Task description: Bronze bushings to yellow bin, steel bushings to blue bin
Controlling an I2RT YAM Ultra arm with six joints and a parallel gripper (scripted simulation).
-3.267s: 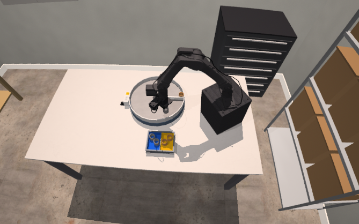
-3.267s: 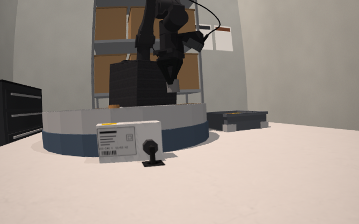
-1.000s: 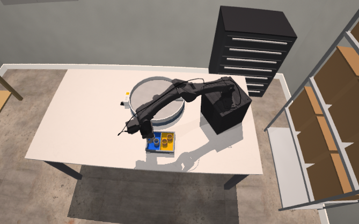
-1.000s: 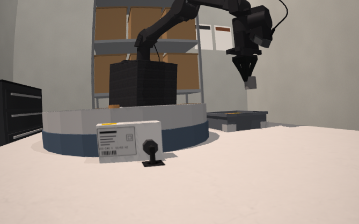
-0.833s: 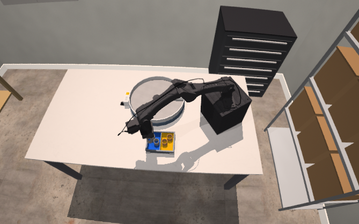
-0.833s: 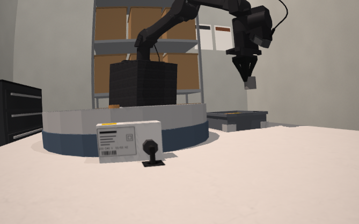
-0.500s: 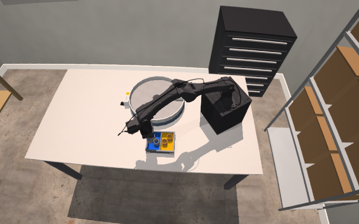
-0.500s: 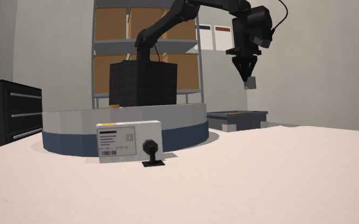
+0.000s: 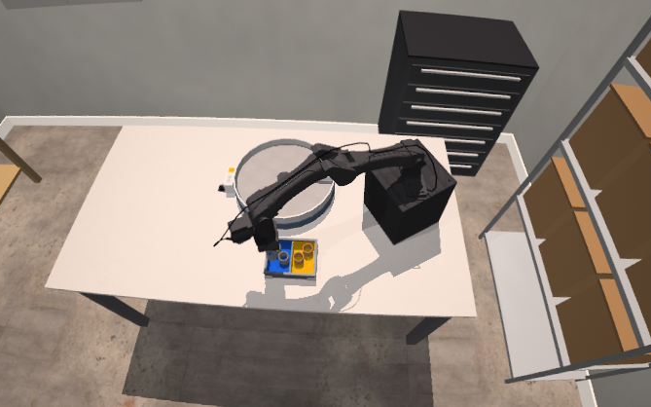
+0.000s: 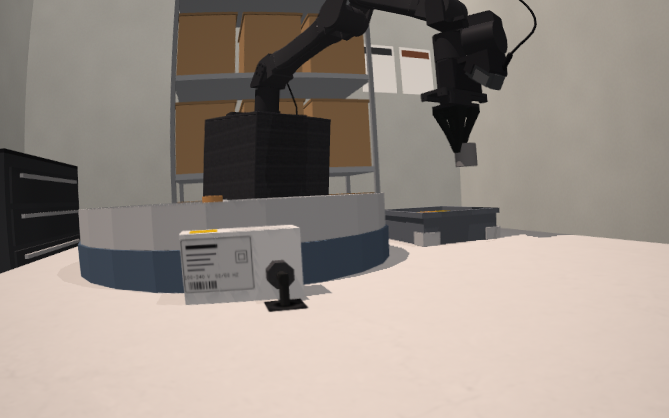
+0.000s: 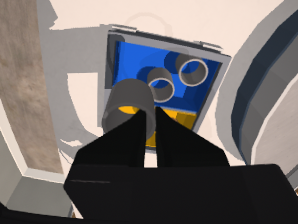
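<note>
My gripper is now 140 mm above the blue bin, 20 mm to the left of it and 20 mm past it. The rest, counted from my hand: yellow bin 140 mm below, 110 mm behind, 10 mm to the right; then round grey turntable 370 mm to the right, 100 mm below, 50 mm behind.
</note>
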